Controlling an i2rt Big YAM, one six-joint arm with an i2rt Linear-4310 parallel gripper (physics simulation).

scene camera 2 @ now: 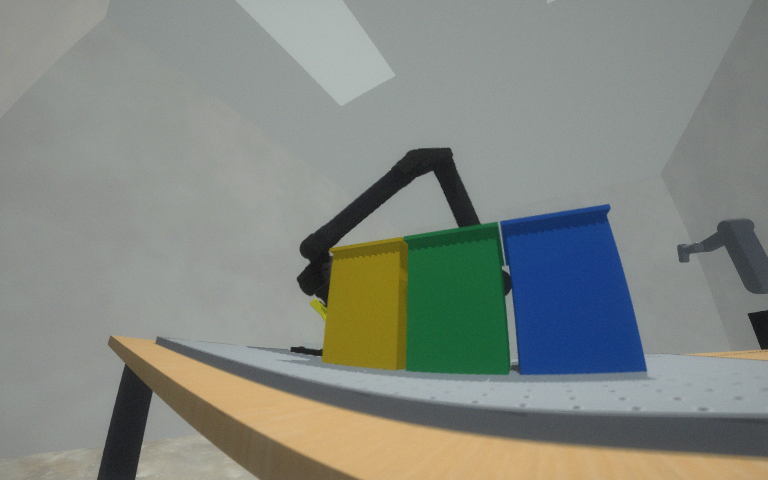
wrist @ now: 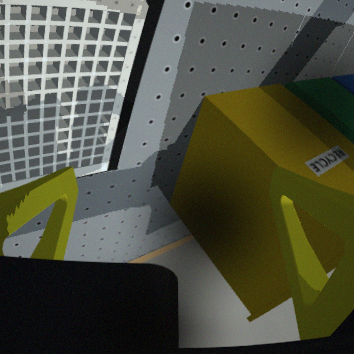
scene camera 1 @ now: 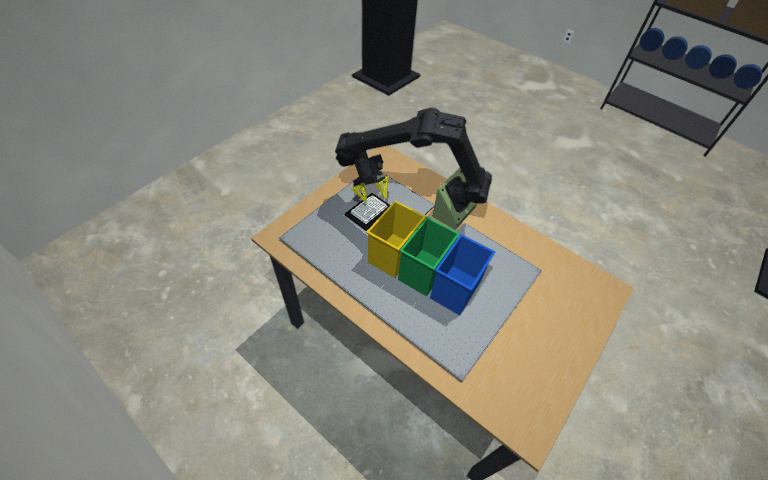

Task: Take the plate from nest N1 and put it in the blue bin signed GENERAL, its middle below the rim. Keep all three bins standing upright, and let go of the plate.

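Places are measured from the arm's base along level axes (x ahead, y left, z up), in centimetres.
Pixels of known places: gripper, fingertip midpoint: (wrist: 173,177) (scene camera 1: 375,199); arm's base, origin of the base link: (scene camera 1: 456,194).
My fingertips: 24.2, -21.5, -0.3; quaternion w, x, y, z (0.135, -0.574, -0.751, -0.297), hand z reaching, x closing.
Note:
Ahead of a thing's pixels: the offset from my fingertips to its top centre, as dx, dy, dz. Level surfaces: height alone.
The white gridded plate @(+0.1, -3.3, -6.9) (scene camera 1: 368,210) (wrist: 60,75) lies in a black nest @(+0.1, -3.3, -8.0) (scene camera 1: 350,215) (wrist: 134,85) beside the yellow bin; the nest's label is not readable here. My gripper (scene camera 1: 374,198) (wrist: 173,177) is open and empty, a little above the plate; in the wrist view the plate lies toward the left finger and the yellow bin is beyond the right one. The blue bin @(+6.2, +44.4, +8.5) (scene camera 1: 453,291) (scene camera 2: 572,294) (wrist: 346,81) stands upright at the far end of the bin row. Its GENERAL sign does not show. In scene camera 2 the yellow bin partly hides my gripper.
The yellow bin @(+9.7, +18.0, +8.5) (scene camera 1: 384,254) (scene camera 2: 362,308) (wrist: 225,200), signed RECYCLE, and the green bin @(+7.9, +31.2, +8.5) (scene camera 1: 415,272) (scene camera 2: 455,308) (wrist: 320,97) stand upright between the nest and the blue bin. All stand on a grey perforated board @(dz -9.5) (scene camera 1: 481,333) (scene camera 2: 566,393) on the wooden table @(dz -10.8) (scene camera 1: 583,316).

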